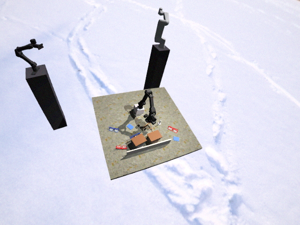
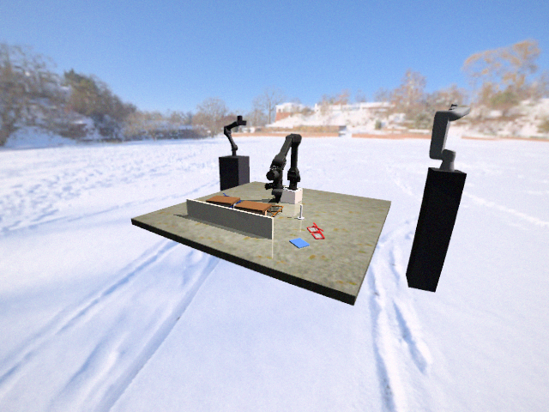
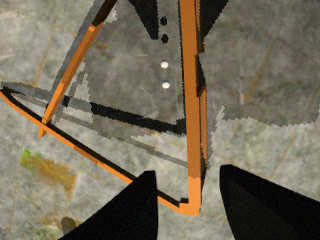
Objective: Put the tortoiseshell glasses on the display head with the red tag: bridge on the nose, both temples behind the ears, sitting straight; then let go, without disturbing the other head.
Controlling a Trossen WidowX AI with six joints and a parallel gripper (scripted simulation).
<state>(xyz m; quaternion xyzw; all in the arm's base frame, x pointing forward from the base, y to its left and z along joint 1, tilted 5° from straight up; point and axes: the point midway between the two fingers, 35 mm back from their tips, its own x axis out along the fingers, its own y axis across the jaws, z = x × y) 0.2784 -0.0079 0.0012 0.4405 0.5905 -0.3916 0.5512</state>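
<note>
My gripper tip is now 170 mm to the right of the white post, 40 mm short of it and 40 mm above it. Also, from my gripper tip: low white wall: 330 mm ahead, 170 mm to the right, 10 mm below.
</note>
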